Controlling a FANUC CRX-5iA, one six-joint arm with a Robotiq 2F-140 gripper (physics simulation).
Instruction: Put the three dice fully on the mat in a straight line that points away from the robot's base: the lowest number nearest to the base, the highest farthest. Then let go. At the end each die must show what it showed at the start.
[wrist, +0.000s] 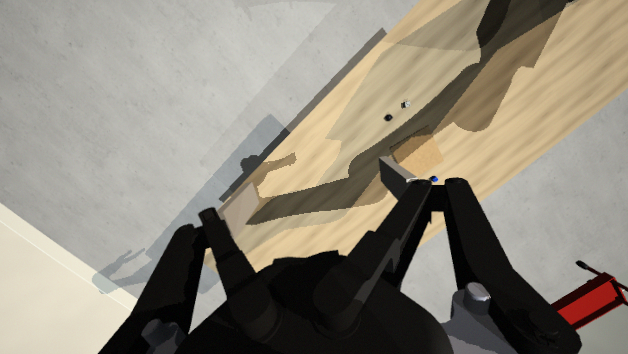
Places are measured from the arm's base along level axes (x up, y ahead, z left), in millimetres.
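Pixels of known places: gripper, between the fingertips: (315, 181).
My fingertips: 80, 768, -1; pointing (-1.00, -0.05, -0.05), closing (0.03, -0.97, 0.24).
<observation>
Behind a point stands the place of what it marks, as x, y, z.
A white die (406, 104) @[-331, 460, 9] and a black die (388, 117) @[-331, 525, 22] lie close together on the wooden table, up and to the left of the mat. A blue die (433, 179) @[-332, 450, 285] lies just below the mat, partly hidden behind the right finger's linkage. The mat (425, 154) @[-343, 446, 192] is a small tan-orange square, partly in shadow, and no die shows on it. The dice are too small for their numbers to be read. My gripper (315, 181) @[80, 768, -1] is wide open and empty, high above the table. Its right fingertip appears beside the mat's lower left corner.
The wooden table (530, 105) @[-347, 79, 186] runs diagonally from upper right to lower left, with dark arm shadows across it. Grey floor (150, 90) lies beyond its edges. A red object (592, 304) with a black handle stands off the table at the lower right.
</observation>
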